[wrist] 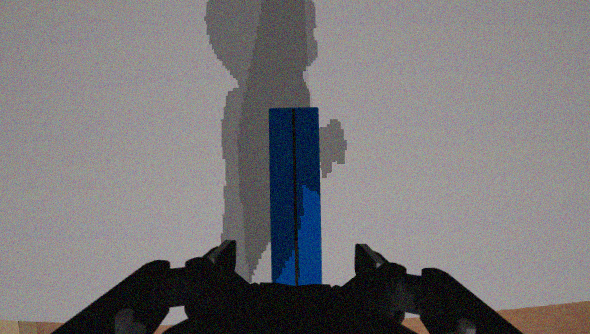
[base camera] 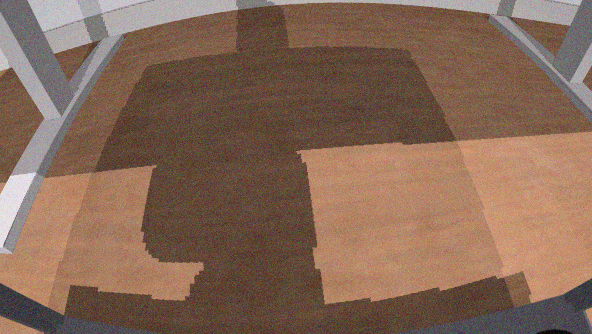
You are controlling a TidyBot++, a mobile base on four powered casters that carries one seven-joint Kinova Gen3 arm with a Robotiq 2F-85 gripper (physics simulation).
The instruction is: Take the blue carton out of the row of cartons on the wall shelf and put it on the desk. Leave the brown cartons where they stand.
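Frame: origin at the arm's base, x ahead, y left, z up, level; millimetres.
Where they show: gripper, fingertip midpoint: (wrist: 295, 255).
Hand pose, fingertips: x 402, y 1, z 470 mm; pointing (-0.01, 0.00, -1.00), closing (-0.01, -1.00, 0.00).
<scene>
After its pixels a point has its place.
The blue carton (wrist: 282, 175) @[x 458, y 15, z 403 mm], with a dark line down its middle, stands on the pale grey desk top (wrist: 450, 175) @[x 461, y -218, z 323 mm] in the middle of the wrist view. Its near end is hidden behind the gripper body. My gripper (wrist: 295, 255) @[x 402, y 1, z 470 mm] is open, with its fingertips spread left and right of the carton's outline and a gap on each side. How far the fingertips are from the carton is hard to tell. The brown cartons and the wall shelf do not show in either view.
In the base view, grey leg frames with floor rails stand at the left (base camera: 47, 135) and the right (base camera: 535, 55) @[x 762, y -649, z -376 mm] over the wooden floor (base camera: 400, 215) @[x 324, y -115, z -397 mm]. A pale wall (base camera: 350, 10) runs along the back. Dark shadows lie on the floor and desk top.
</scene>
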